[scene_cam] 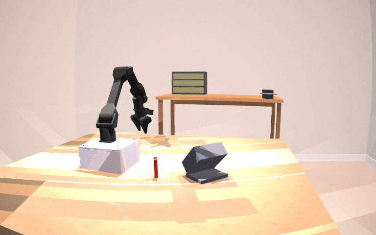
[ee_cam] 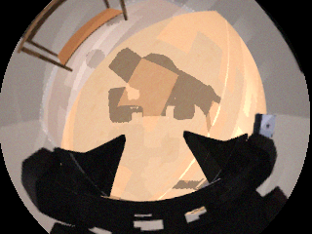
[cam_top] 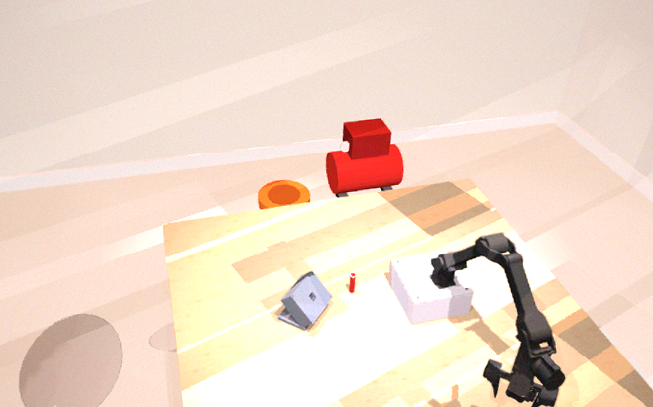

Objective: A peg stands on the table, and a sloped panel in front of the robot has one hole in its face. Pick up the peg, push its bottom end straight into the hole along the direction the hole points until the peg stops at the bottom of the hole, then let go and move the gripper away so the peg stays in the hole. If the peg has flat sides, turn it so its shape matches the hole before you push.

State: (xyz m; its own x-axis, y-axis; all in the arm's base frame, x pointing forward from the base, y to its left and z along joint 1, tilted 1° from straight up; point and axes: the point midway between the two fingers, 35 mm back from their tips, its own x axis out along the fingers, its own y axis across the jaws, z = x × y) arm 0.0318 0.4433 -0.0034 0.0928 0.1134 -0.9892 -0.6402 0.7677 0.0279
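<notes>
My gripper tip is now 220 mm short of the red peg and 590 mm to the left of it. Round my gripper tip: grey sloped panel (390 mm ahead, 540 mm to the right, 20 mm above).
</notes>
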